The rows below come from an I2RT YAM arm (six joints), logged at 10 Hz.
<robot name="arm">
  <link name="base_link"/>
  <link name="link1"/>
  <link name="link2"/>
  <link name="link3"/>
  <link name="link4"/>
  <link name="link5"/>
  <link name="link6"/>
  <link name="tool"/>
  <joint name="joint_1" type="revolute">
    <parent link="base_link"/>
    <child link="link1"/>
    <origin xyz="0 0 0.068" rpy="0 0 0"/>
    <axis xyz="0 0 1"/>
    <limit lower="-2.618" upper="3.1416"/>
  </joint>
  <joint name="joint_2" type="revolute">
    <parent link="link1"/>
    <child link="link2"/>
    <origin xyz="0.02 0.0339 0.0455" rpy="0 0 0"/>
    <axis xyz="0 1 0"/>
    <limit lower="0" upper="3.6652"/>
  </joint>
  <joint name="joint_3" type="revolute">
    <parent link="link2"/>
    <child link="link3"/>
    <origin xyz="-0.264 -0.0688 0" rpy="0 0 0"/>
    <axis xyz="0 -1 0"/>
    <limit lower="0" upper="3.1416"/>
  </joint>
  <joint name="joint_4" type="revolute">
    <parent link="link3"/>
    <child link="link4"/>
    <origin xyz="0.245 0.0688 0.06" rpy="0 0 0"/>
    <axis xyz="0 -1 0"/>
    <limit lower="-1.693" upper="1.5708"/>
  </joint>
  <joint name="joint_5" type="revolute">
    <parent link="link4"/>
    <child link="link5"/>
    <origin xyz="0.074 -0.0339 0.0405" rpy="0 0 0"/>
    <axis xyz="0 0 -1"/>
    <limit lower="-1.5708" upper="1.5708"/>
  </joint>
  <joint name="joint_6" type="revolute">
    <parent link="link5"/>
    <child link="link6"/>
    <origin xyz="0.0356 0 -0.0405" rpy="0 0 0"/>
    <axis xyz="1 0 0"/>
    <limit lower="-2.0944" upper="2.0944"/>
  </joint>
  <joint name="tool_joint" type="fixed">
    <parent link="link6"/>
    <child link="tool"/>
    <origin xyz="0 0 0" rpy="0 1.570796 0"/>
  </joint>
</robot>
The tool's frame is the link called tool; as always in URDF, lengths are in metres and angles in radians.
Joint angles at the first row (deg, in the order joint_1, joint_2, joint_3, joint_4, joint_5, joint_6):
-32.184 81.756 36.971 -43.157 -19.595 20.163
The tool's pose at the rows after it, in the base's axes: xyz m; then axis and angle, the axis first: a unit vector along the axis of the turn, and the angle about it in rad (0 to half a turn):
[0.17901 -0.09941 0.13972 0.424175 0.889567 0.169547 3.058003]
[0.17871 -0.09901 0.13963 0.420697 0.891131 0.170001 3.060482]
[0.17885 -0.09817 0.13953 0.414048 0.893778 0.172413 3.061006]
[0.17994 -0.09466 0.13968 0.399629 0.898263 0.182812 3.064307]
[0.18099 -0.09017 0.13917 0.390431 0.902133 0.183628 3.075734]
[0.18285 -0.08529 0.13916 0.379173 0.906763 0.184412 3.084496]
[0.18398 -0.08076 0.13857 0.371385 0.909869 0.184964 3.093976]
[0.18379 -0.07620 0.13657 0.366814 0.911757 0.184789 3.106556]
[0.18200 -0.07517 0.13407 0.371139 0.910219 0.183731 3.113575]
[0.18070 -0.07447 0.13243 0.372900 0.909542 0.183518 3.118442]
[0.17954 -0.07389 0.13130 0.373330 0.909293 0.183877 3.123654]
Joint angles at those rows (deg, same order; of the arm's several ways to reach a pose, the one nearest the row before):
-32.445 81.756 37.583 -43.308 -19.944 18.985
-32.402 81.756 37.561 -43.505 -19.988 18.546
-32.228 81.777 37.538 -43.616 -20.272 17.868
-31.419 81.779 37.517 -43.964 -21.453 16.885
-30.174 81.777 37.387 -44.273 -21.453 16.883
-28.710 81.778 37.387 -44.512 -21.475 16.883
-27.419 81.777 37.232 -44.620 -21.474 17.148
-26.260 81.777 36.709 -44.513 -21.387 17.650
-26.196 81.777 36.052 -44.140 -21.234 18.195
-26.173 81.778 35.616 -43.942 -21.190 18.394
-26.174 81.779 35.310 -43.942 -21.212 18.393

